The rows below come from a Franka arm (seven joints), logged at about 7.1 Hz.
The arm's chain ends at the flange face. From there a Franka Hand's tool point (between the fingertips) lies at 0.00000 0.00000 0.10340 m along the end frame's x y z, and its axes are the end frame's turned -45 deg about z.
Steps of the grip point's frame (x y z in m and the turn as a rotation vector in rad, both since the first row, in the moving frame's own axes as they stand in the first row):
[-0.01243 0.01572 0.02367 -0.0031 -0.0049 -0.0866]
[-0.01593 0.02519 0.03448 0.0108 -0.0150 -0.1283]
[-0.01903 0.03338 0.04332 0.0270 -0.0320 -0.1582]
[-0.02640 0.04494 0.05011 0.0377 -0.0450 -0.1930]
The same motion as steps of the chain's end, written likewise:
[0.00243 0.01932 0.02367 -0.0057 -0.0013 -0.0866]
[0.00841 0.02865 0.03450 -0.0030 -0.0182 -0.1283]
[0.01441 0.03636 0.04341 -0.0035 -0.0417 -0.1582]
[0.01906 0.04933 0.05029 -0.0052 -0.0585 -0.1930]

